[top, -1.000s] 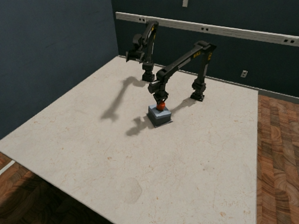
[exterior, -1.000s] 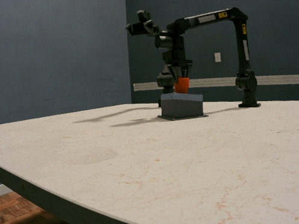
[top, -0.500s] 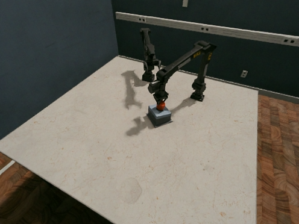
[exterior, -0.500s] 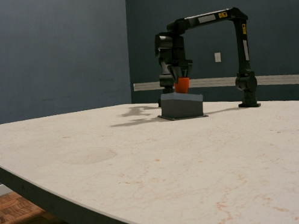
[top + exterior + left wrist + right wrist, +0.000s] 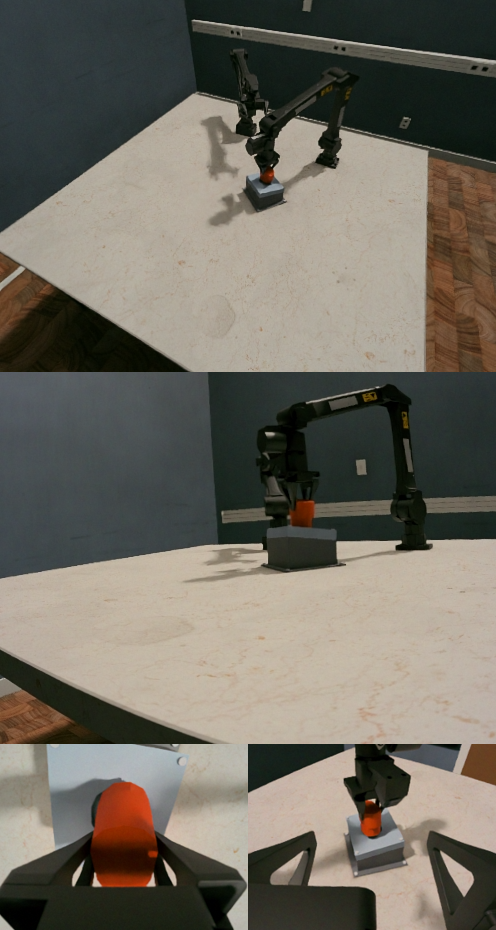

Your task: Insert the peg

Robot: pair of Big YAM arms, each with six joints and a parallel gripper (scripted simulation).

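The orange peg is 2 cm below my left hand. The rest, counted from my left hand: blue-grey plate: 2 cm ahead, 7 cm below.
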